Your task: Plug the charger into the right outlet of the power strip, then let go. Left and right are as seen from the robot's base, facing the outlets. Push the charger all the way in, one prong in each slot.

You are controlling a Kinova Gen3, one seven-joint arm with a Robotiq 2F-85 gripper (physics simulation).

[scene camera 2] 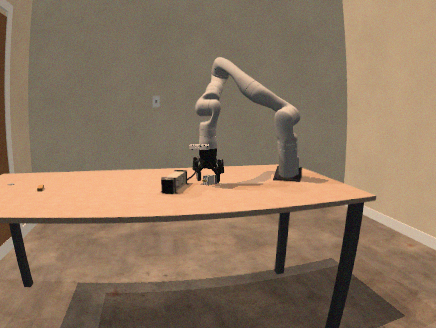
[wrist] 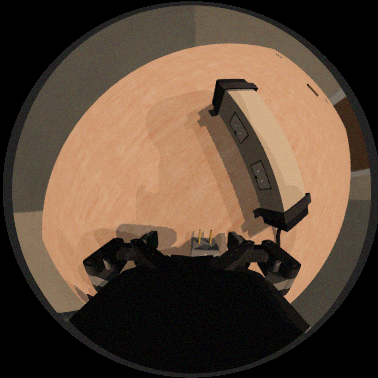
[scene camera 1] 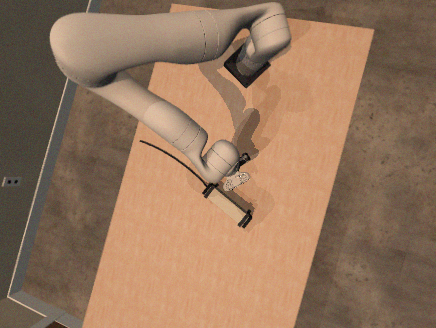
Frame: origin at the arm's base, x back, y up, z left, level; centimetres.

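Where they show: gripper, between the fingertips: (scene camera 2: pixel 207 182) (wrist: pixel 192 239); arm's base, origin of its link: (scene camera 2: pixel 288 172) (scene camera 1: pixel 247 63).
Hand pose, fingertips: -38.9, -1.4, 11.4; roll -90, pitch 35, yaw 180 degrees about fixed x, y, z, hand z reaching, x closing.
Each offset is from my fingertips to the top centre of the thing, as dx, dy, dz. "spot": to the spot under its first point. Level surfaces: height alone.
The power strip @[-13.7, +4.6, +4.2] (scene camera 1: pixel 227 205) (scene camera 2: pixel 178 178) (wrist: pixel 272 142) lies on the table with its outlet face toward the robot's side. Its right outlet @[spot: -10.9, +1.6, +1.7] (wrist: pixel 261 175) is the one nearer the cable end; the left outlet @[-13.4, +2.8, +7.7] (wrist: pixel 239 128) is nearer the other end. The grey charger @[+0.0, +2.6, -2.2] (scene camera 2: pixel 208 180) (wrist: pixel 205 246) is on the table, apart from the strip, its two gold prongs pointing forward, away from the wrist camera. My gripper (scene camera 2: pixel 208 177) (wrist: pixel 192 239) is open, low over the table, its fingers on either side of the charger with a gap at each side. The charger's rear is hidden in the wrist view.
The strip's black cable @[spot: -7.1, -0.8, -24.0] (scene camera 1: pixel 172 159) runs from its right end across the table @[dy -1.5] (scene camera 1: pixel 200 270) (scene camera 2: pixel 115 200). A small orange object @[-76.3, +0.0, +11.1] (scene camera 2: pixel 40 188) lies at the table's far left in scene camera 2. The robot's base (scene camera 1: pixel 246 67) (scene camera 2: pixel 288 173) stands behind the gripper.
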